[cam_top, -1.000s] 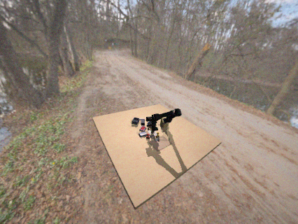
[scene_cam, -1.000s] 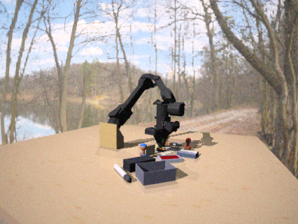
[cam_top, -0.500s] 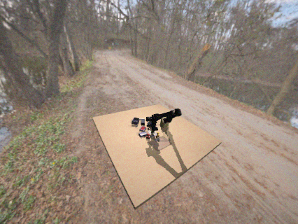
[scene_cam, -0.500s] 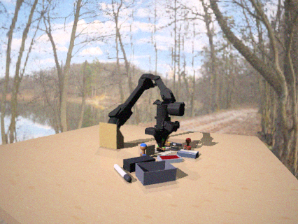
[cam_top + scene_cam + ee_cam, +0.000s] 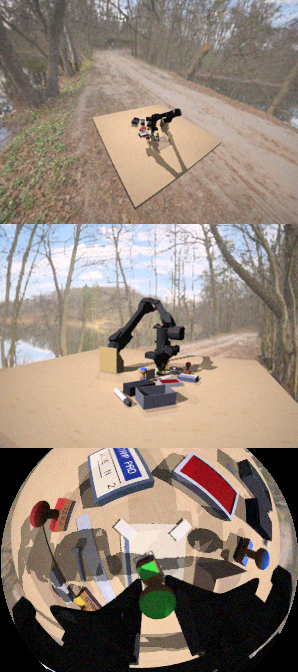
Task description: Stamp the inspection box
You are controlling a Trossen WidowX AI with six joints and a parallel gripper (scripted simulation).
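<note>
My gripper tip is 8 cm short of the red ink pad, 12 cm to the left of it and 2 cm above it. From my gripper tip the other things lie so: green-knobbed stamp (right at my gripper tip); red-knobbed stamp (12 cm ahead, 7 cm to the left); yellow-knobbed stamp (1 cm behind, 10 cm to the left).
</note>
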